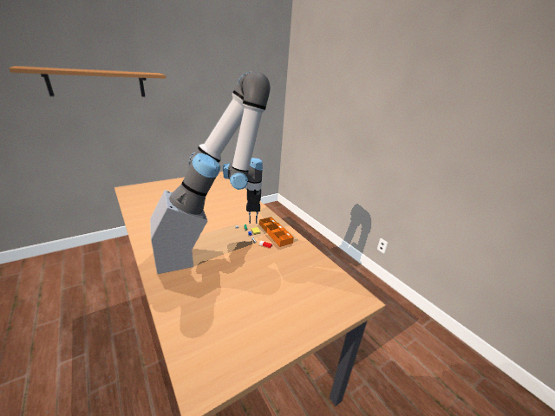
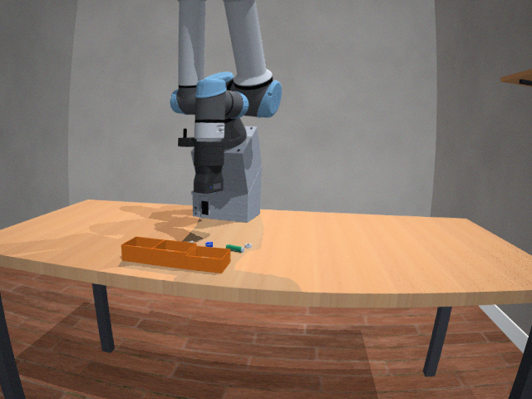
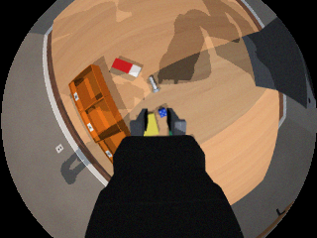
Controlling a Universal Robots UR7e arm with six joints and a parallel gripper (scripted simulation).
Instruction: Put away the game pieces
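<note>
Right now the blue piece is 1 cm behind my hand, 2 cm to the left of it and 10 cm below it. The rest, counted from my hand: yellow block 4 cm ahead, 3 cm to the left, 10 cm below; then green cylinder 9 cm to the left, 10 cm below; then metal bolt 1 cm behind, 4 cm to the right, 10 cm below.
</note>
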